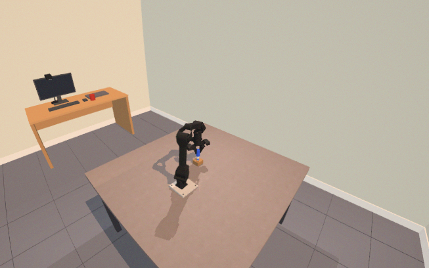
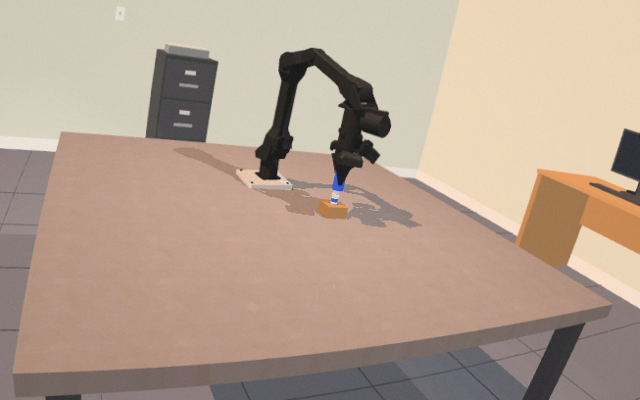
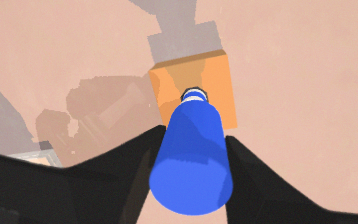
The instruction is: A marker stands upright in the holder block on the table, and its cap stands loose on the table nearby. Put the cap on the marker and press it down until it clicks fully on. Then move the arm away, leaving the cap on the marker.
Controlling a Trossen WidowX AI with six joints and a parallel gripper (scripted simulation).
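Right now the holder block is 8 cm below my gripper tip. Also, from my gripper tip: blue cap: 1 cm above.
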